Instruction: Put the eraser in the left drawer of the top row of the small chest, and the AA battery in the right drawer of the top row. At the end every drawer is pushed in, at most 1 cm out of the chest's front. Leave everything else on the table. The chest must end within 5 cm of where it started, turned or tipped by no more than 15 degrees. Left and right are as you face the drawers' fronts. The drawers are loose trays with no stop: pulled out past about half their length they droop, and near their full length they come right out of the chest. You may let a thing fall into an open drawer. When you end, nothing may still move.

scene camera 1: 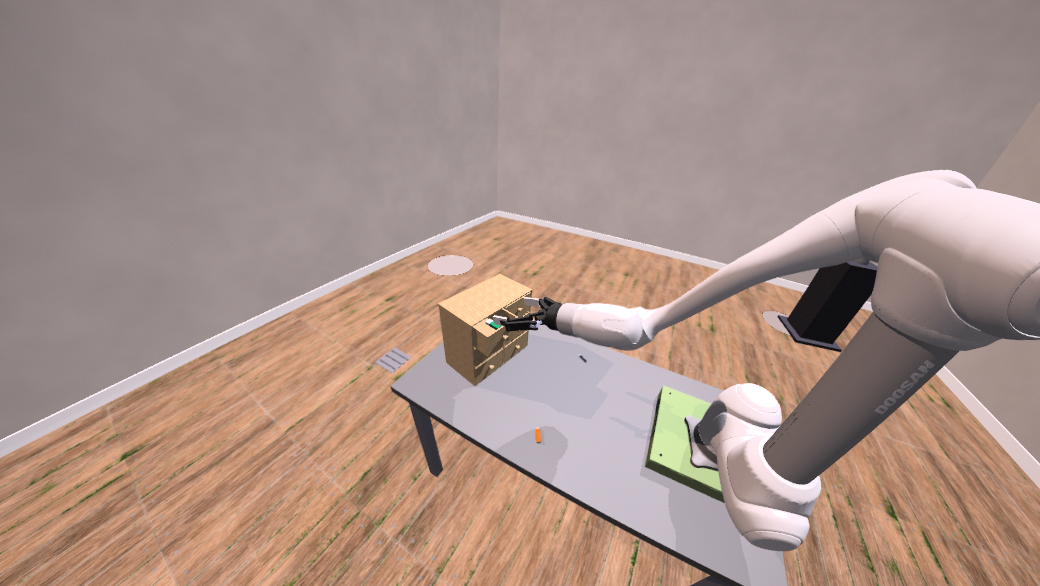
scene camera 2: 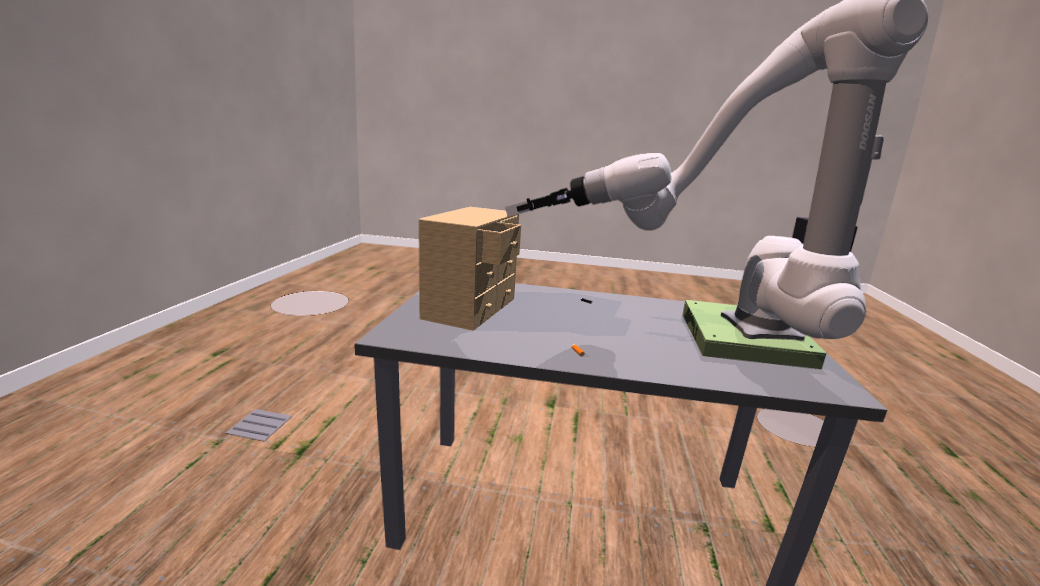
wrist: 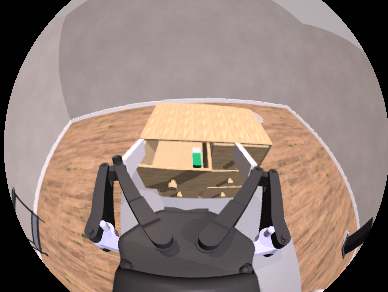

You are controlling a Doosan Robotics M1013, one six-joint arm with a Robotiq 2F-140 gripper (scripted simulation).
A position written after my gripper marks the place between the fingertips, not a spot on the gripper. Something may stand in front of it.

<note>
I see my gripper (scene camera 1: 510, 310), a drawer (wrist: 221, 156) and a drawer (scene camera 2: 498, 247).
My gripper shows as well in scene camera 2 (scene camera 2: 516, 208) and in the wrist view (wrist: 188, 148).
</note>
